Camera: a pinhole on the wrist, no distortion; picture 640 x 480 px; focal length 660.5 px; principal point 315.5 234.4 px. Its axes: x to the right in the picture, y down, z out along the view. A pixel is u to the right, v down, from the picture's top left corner.
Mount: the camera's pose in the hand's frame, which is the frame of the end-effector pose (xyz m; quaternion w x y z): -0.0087 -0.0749 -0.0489 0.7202 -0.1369 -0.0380 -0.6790
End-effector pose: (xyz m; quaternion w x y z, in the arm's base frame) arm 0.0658 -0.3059 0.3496 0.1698 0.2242 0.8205 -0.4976
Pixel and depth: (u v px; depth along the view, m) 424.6 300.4 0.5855
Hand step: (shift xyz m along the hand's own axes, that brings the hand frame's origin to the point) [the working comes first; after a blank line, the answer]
In the camera's frame: 0.0967 0.0585 0.5855

0.1332 -0.0204 0.5277
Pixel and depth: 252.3 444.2 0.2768
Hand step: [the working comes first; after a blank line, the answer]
In the camera's frame: -0.0265 0.0879 0.2768

0.1125 0.0232 0.1975
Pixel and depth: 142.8 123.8 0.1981
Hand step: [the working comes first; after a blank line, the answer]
In the camera's frame: -0.0518 -0.0332 0.1981

-0.0194 0.0232 0.1336
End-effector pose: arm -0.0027 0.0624 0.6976 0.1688 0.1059 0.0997 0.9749
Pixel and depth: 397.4 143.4 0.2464
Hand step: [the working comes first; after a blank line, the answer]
In the camera's frame: 0.0306 -0.0339 0.2464

-0.0076 -0.0445 0.1998
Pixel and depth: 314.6 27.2 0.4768
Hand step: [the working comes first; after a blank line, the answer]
In the camera's frame: -0.0006 -0.1496 0.4768

-0.0941 0.0383 0.4303
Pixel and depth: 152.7 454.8 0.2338
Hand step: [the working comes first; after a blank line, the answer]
In the camera's frame: -0.0576 0.0780 0.2338

0.0948 0.0422 0.1502
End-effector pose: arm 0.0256 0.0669 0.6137 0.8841 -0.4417 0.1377 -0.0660
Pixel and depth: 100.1 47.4 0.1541
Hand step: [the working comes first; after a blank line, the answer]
In the camera's frame: -0.0503 -0.0436 0.1541

-0.0354 0.0103 0.0932
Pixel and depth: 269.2 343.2 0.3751
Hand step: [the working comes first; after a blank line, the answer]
In the camera's frame: -0.0263 0.0618 0.3751

0.0996 0.0464 0.2957
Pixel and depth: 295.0 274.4 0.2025
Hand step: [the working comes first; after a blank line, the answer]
In the camera's frame: -0.0063 0.0123 0.2025

0.0295 -0.0179 0.1421
